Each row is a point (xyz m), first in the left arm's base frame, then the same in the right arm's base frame.
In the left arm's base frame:
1: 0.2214 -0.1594 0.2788
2: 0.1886 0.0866 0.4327
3: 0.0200 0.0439 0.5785
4: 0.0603 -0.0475 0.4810
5: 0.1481 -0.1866 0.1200
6: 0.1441 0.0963 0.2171
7: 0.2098 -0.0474 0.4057
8: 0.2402 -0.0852 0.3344
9: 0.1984 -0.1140 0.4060
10: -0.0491 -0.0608 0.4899
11: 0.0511 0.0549 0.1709
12: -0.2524 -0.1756 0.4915
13: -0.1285 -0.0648 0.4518
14: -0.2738 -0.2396 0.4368
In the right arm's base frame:
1: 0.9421 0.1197 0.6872
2: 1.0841 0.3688 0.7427
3: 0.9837 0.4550 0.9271
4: 0.9384 0.3391 0.8639
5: 0.8104 0.1056 0.5698
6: 0.9707 0.3577 0.5541
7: 1.0310 0.2427 0.7631
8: 1.0116 0.1810 0.7059
9: 0.9920 0.1947 0.7904
10: 0.8473 0.3896 0.9008
11: 0.8593 0.3653 0.5480
12: 0.6318 0.4071 0.9890
13: 0.7667 0.4219 0.8852
14: 0.5651 0.3557 0.9679

